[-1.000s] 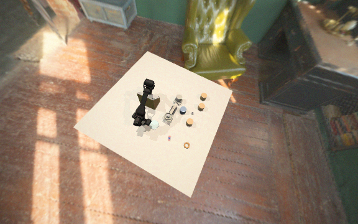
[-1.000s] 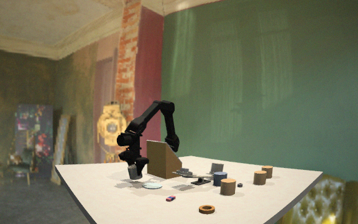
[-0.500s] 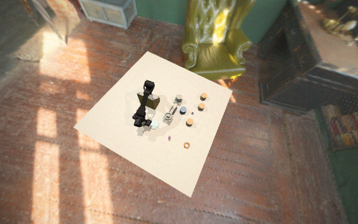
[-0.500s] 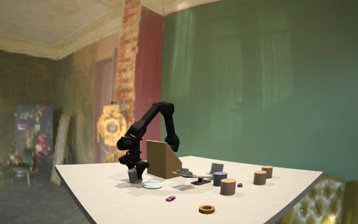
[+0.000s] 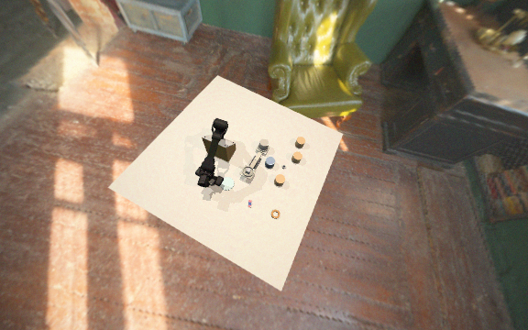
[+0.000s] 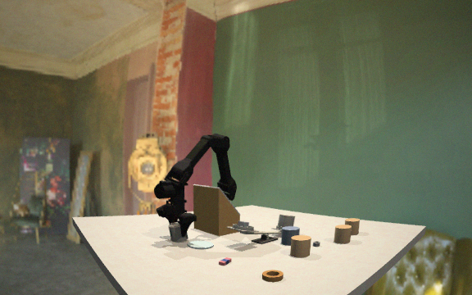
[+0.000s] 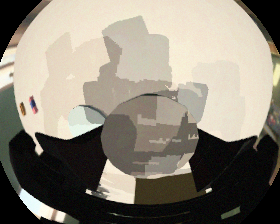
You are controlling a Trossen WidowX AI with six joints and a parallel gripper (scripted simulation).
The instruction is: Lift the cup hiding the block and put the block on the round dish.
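Right now the round dish is 100 mm ahead of my gripper tip, 50 mm to the left of it and 20 mm below it. The rest, counted from my gripper tip: red-and-blue piece: 320 mm ahead, 20 mm below, 10 mm to the left; then orange ring: 500 mm ahead, 50 mm to the left, 20 mm below; then blue cylinder: 370 mm to the left, 260 mm ahead, 10 mm above.
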